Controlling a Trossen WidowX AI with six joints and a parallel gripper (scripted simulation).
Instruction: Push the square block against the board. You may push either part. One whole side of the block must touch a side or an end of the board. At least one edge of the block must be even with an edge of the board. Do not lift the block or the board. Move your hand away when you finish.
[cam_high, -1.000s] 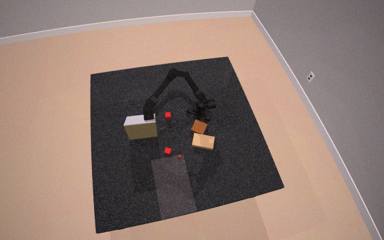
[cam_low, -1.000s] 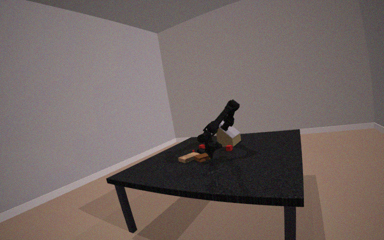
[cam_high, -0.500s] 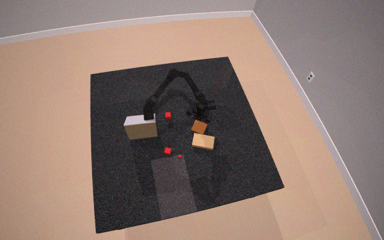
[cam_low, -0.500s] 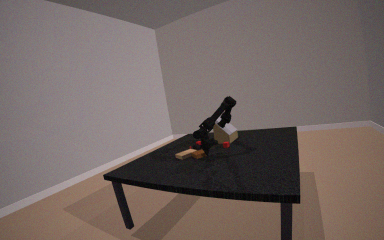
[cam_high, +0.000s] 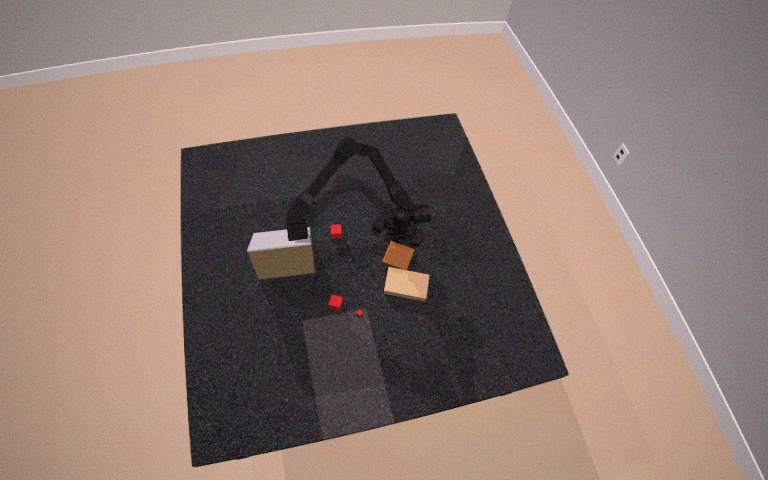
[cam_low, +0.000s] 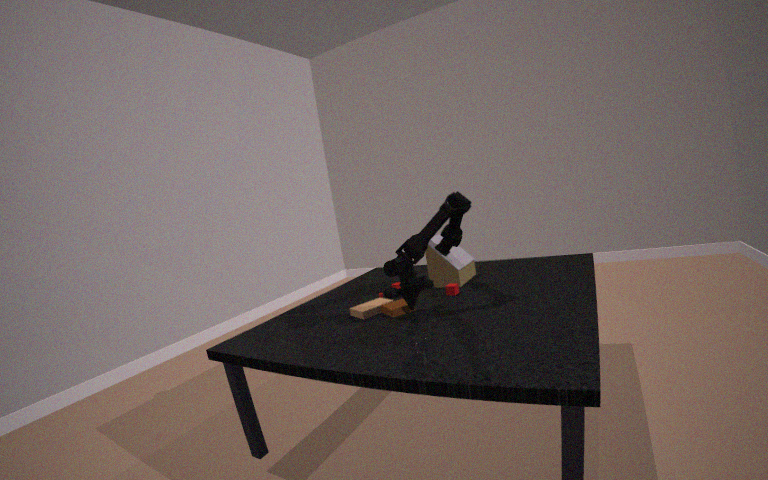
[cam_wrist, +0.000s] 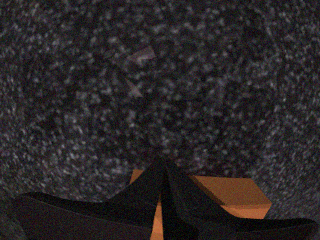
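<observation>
Now: gripper tip 70 mm to the left of the square block, 10 mm below it and 10 mm past it. The rest, counted from my gripper tip: light tan board 180 mm to the right, 10 mm behind, 10 mm above; red piece 260 mm to the right, 200 mm behind.
</observation>
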